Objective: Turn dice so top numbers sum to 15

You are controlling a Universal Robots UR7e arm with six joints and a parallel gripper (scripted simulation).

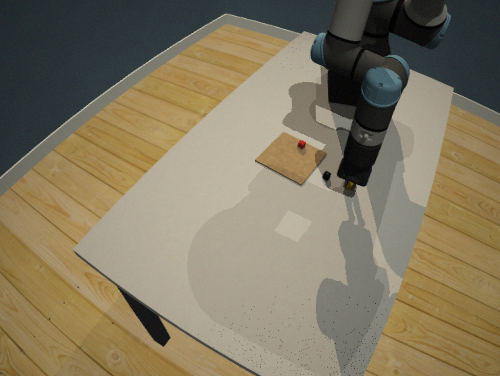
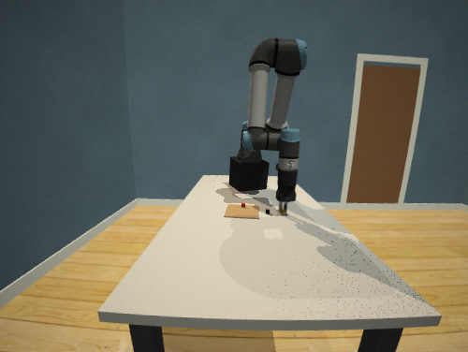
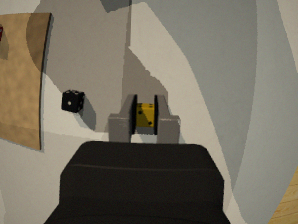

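Now: the yellow die 1 cm below my hand and 1 cm ahead of it. From my hand the other things lie so: black die: 6 cm to the right, 2 cm below; red die: 17 cm to the right, 6 cm behind, 1 cm below; brown mat: 17 cm to the right, 2 cm below, 1 cm behind.
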